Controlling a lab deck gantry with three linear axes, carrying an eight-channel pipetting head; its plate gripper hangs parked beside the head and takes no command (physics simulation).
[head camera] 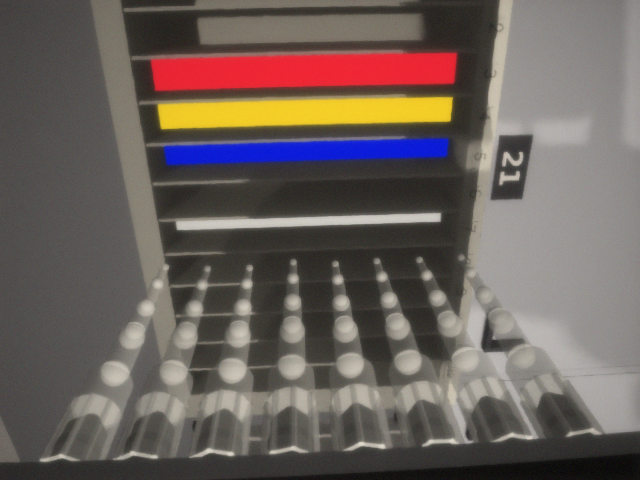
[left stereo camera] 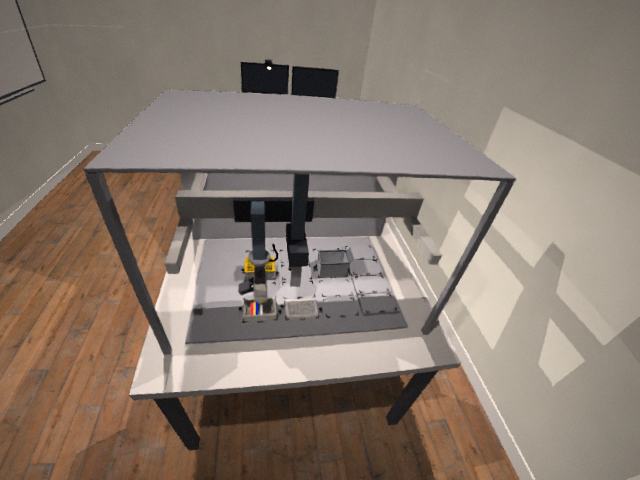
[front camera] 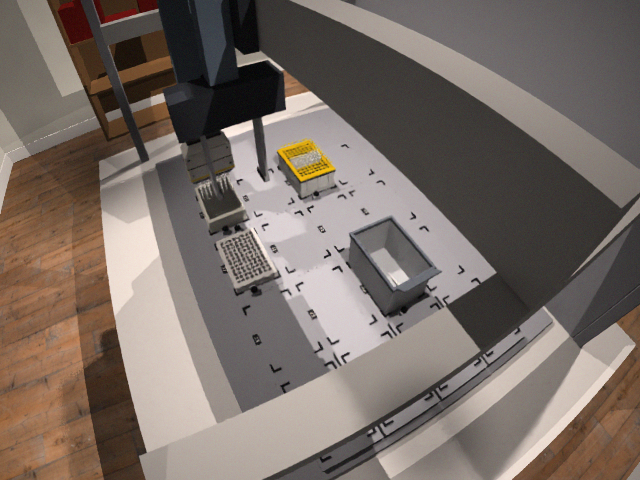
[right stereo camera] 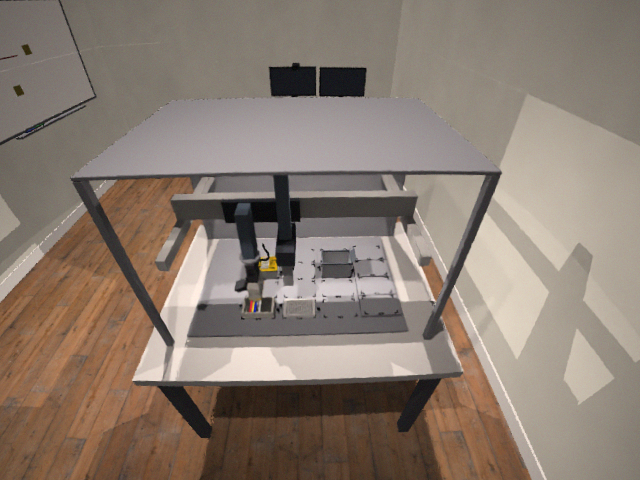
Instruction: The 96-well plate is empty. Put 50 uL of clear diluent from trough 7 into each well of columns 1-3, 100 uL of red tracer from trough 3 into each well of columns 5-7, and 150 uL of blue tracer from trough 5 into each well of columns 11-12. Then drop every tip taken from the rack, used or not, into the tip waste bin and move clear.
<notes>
I see a pipette tip (head camera: 290, 422), a pipette tip (head camera: 554, 408), a pipette tip (head camera: 153, 430), a roof (left stereo camera: 183, 131), a back panel (front camera: 575, 64) and a label 21 (head camera: 513, 153).
The roof shows as well in the right stereo camera view (right stereo camera: 274, 136).
</notes>
